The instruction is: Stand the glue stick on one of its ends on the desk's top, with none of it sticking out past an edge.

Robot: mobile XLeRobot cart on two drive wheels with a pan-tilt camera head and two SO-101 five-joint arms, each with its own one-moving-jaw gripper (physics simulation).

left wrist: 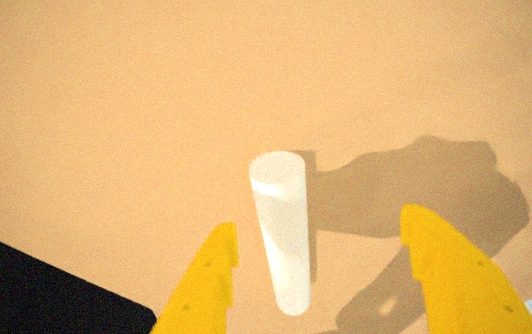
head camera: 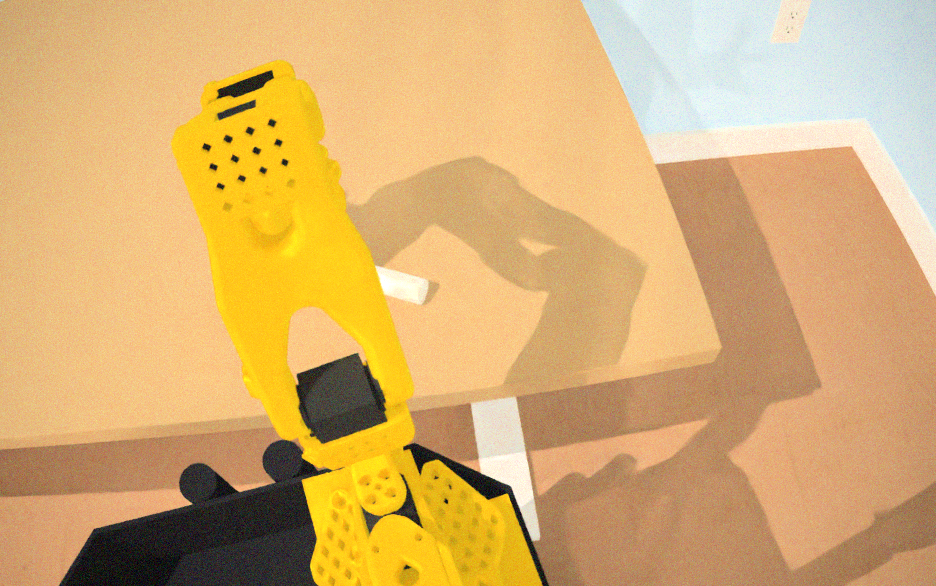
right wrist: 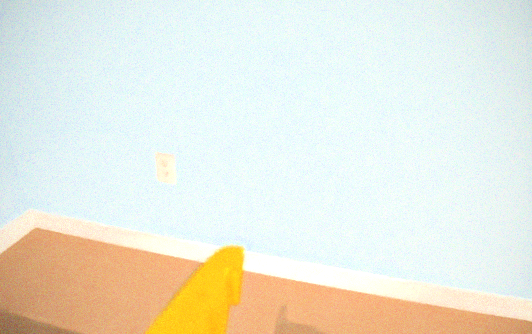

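Where they show: left end effector, tool point: [left wrist: 235,238]; right end effector, tool point: [right wrist: 242,268]; left arm's base, origin of the base link: [head camera: 400,522].
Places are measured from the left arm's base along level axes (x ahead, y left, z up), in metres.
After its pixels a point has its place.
The white glue stick [head camera: 402,285] @[y 0.179, x 0.048, z -0.037 m] [left wrist: 287,235] @[y 0.215, x 0.009, z -0.036 m] lies on its side on the desk's top [head camera: 483,89] @[y 0.382, x 0.179, z -0.055 m] [left wrist: 150,100] @[y 0.218, x -0.054, z -0.055 m]. In the head camera its left part is hidden under my left arm [head camera: 290,255] @[y 0.054, x 0.000, z 0.190 m]. In the left wrist view it shows lengthwise in the gap between the jaws of my left gripper [left wrist: 319,216], nearer the picture's left jaw, with its round end past the tips. The left gripper is open in a V and no jaw presses on the stick. My right gripper [right wrist: 220,285] shows one notched jaw and is fully open, facing the wall, away from the desk.
The desk's front edge [head camera: 552,381] @[y 0.082, x 0.127, z -0.062 m] and right edge [head camera: 656,176] @[y 0.226, x 0.284, z -0.055 m] show in the head camera. The black cart body [head camera: 227,524] @[y 0.044, x -0.119, z -0.048 m] [left wrist: 60,300] @[y 0.047, x -0.028, z -0.073 m] is in front of the desk. A white desk leg [head camera: 500,441] stands below the front edge. A blue wall [head camera: 725,75] @[y 0.790, x 0.851, z -0.523 m] [right wrist: 325,125] @[y -0.480, x 1.099, z -0.150 m] has an outlet [head camera: 790,20] [right wrist: 165,168].
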